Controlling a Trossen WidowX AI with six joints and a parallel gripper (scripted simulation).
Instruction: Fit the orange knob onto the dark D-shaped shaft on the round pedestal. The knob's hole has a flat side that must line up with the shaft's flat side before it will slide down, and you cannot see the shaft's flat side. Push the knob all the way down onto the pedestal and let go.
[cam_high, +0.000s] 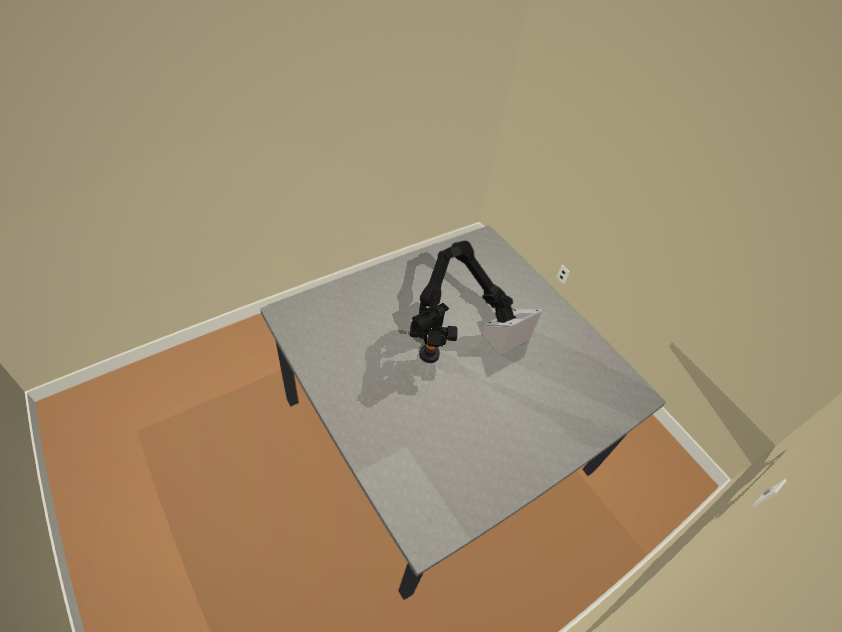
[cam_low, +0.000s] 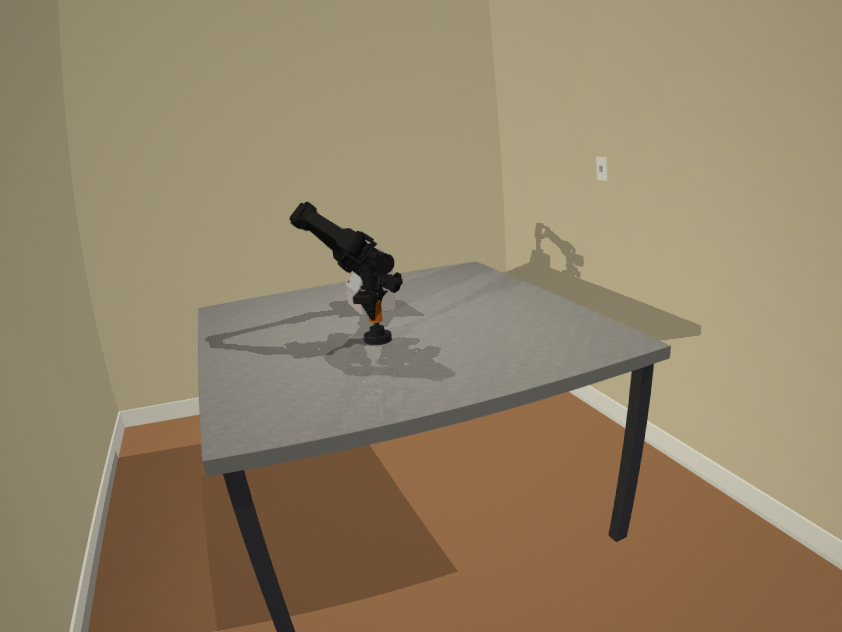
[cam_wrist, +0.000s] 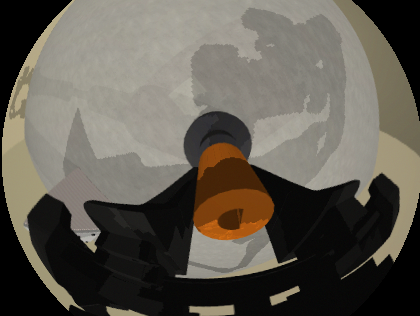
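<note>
My gripper tip is now 20 mm below the orange knob. The rest, counted from my gripper tip: dark round pedestal: 40 mm below.
</note>
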